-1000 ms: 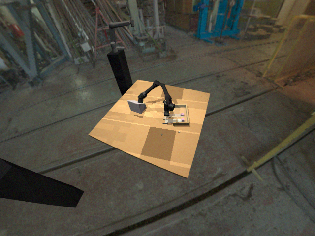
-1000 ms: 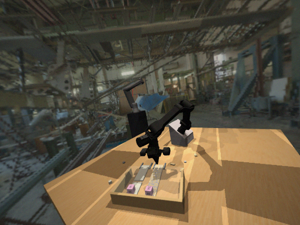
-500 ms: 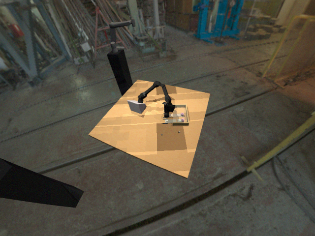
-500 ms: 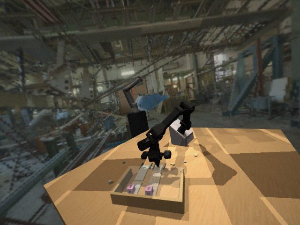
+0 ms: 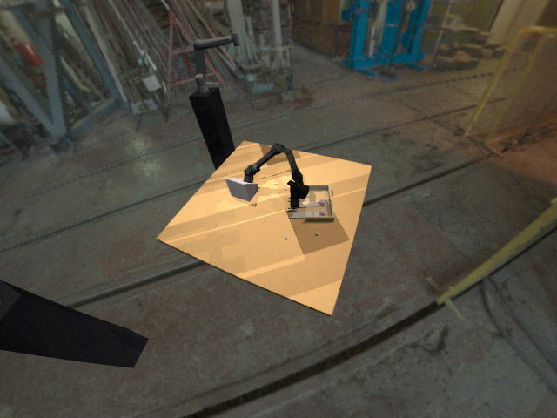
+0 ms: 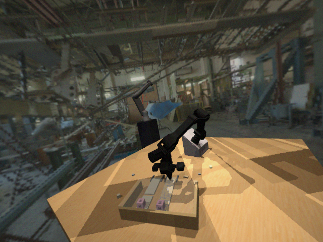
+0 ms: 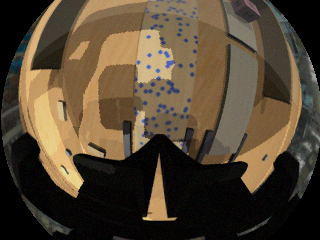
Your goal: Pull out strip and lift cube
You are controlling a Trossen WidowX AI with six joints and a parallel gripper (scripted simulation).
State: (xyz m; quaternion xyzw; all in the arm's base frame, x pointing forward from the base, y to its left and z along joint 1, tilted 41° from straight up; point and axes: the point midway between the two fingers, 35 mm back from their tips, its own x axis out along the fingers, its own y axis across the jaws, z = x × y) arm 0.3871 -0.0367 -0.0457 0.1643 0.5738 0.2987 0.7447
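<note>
Now: the speckled strip 90 mm ahead of my gripper tip and 30 mm to the left of it.
</note>
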